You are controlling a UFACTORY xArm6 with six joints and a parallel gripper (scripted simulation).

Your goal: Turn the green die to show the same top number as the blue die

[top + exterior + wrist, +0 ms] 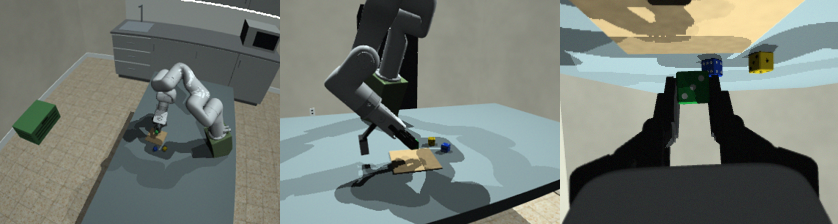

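The tan mat is 10 mm to the left of my hand and 70 mm below it. The rest, counted from my hand: green die (20 mm to the left, 20 mm below); yellow die (80 mm behind, 130 mm to the left, 60 mm below); blue die (10 mm behind, 140 mm to the left, 60 mm below).
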